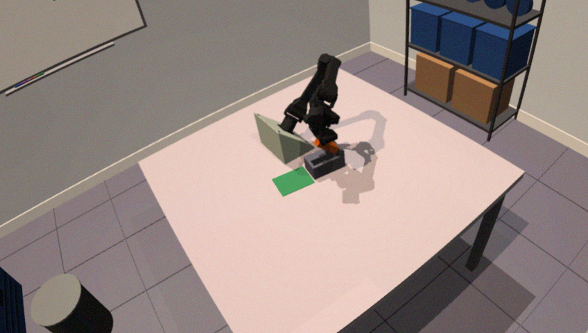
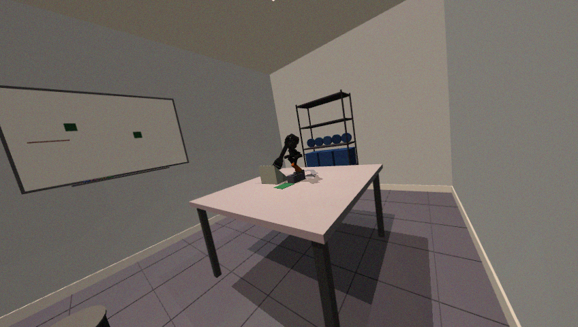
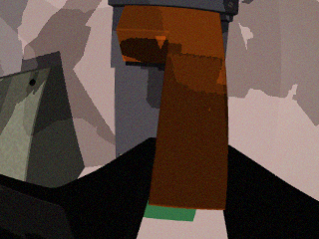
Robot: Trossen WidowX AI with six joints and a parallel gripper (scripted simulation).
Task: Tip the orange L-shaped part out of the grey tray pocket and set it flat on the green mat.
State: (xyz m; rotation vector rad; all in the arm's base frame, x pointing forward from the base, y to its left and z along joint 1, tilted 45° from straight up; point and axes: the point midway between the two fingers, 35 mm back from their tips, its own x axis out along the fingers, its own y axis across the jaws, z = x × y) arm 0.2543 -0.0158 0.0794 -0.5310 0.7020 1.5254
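The green mat lies 16 cm below my gripper tip, 14 cm to the right of it and 2 cm behind it. From my gripper tip the other things lie so: orange L-shaped part: 3 cm to the left, 3 cm below, 1 cm behind.
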